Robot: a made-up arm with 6 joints. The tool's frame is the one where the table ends. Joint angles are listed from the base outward.
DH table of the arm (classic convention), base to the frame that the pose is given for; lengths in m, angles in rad. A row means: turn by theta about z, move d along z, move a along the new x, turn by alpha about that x. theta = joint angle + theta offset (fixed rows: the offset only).
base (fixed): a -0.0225  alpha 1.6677  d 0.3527  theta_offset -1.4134
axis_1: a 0.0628  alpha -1.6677  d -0.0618  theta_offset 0
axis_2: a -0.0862  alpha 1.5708  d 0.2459  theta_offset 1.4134
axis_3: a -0.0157  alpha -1.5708  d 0.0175  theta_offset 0
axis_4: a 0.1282  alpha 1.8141  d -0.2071  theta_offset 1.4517
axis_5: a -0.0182  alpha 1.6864  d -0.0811  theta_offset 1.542
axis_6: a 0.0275  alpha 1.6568  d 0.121  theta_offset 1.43
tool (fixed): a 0  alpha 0  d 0.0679  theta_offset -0.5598
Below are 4 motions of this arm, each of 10 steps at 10 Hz.
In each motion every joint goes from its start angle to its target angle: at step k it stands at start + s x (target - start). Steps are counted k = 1, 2, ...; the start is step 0. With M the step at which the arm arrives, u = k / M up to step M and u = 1 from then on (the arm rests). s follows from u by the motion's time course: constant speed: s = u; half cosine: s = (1 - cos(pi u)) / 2; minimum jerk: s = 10 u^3 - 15 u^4 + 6 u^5.
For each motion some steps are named. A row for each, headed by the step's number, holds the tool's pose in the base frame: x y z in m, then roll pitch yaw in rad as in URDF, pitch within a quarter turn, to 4 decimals.
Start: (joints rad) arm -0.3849 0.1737 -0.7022 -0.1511 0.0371 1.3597
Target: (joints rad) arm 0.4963 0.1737 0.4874 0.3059 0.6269 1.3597
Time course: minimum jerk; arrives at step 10
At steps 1, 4, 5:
1: -0.1759 0.1208 0.4738 -2.8056 0.9167 -2.5581
4: -0.1253 0.1666 0.4354 -2.2711 1.2103 -2.2043
5: -0.0996 0.1828 0.4131 -1.5776 1.2757 -1.5318

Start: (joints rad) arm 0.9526 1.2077 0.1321 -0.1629 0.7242 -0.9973
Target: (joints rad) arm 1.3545 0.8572 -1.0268 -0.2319 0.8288 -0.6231
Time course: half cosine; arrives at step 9
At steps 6, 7, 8, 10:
6: -0.2096 0.2135 0.4685 -0.7239 -0.4323 -0.4147
7: -0.2056 0.2333 0.4495 -0.8562 -0.5114 -0.5301
8: -0.2021 0.2450 0.4360 -0.9307 -0.5732 -0.6085
10: -0.2008 0.2488 0.4311 -0.9542 -0.5963 -0.6364

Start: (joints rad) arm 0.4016 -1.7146 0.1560 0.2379 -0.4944 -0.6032
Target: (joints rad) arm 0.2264 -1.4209 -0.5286 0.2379 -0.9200 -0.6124
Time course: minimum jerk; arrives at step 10
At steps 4, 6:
4: 0.2986 0.2249 0.3561 -0.2352 -0.8174 -1.6093
6: 0.2606 0.3078 0.3776 -0.4401 -0.5103 -1.3390

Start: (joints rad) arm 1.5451 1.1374 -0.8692 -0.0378 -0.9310 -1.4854
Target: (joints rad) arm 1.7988 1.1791 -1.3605 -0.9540 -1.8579 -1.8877
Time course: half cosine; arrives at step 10
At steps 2, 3, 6, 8, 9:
2: -0.3580 0.2110 0.5878 -0.9676 1.2079 0.8549
3: -0.3568 0.2172 0.5799 -1.1851 1.3282 0.6710
6: -0.3400 0.2543 0.5540 2.8708 1.1445 -1.5595
8: -0.3234 0.2814 0.5354 2.8118 0.7924 -1.7147
9: -0.3178 0.2891 0.5288 2.8249 0.6907 -1.7416

